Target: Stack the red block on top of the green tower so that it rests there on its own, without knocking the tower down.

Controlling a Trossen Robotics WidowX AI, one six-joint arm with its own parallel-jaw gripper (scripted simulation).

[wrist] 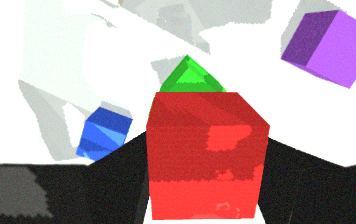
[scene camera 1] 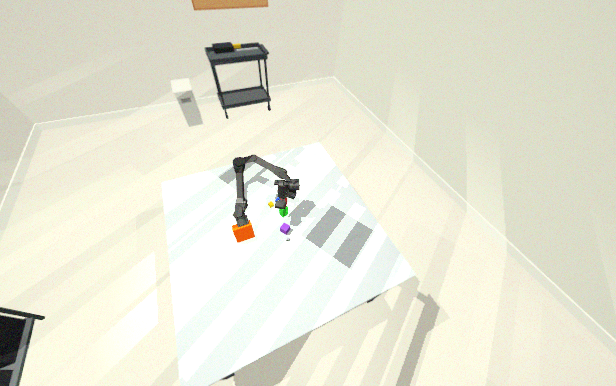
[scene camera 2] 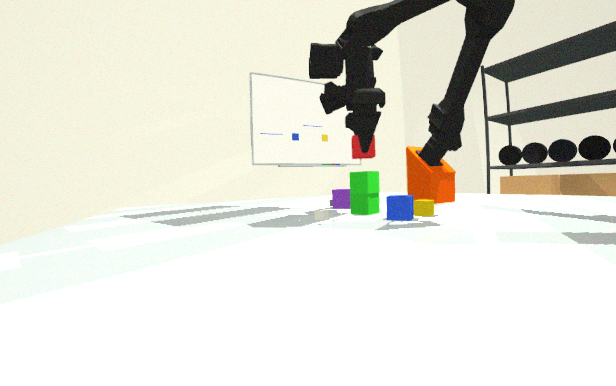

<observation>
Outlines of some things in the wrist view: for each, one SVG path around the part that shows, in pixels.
The gripper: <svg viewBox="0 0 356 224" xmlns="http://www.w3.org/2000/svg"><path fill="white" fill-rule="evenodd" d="M268 137L257 202L266 224L356 224L356 164L343 166ZM146 131L105 157L88 165L85 163L0 163L0 224L144 224L150 197Z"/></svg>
A red block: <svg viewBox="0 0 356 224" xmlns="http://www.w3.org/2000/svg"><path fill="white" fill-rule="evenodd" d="M156 92L146 124L151 220L254 219L270 125L239 92Z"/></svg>
</observation>
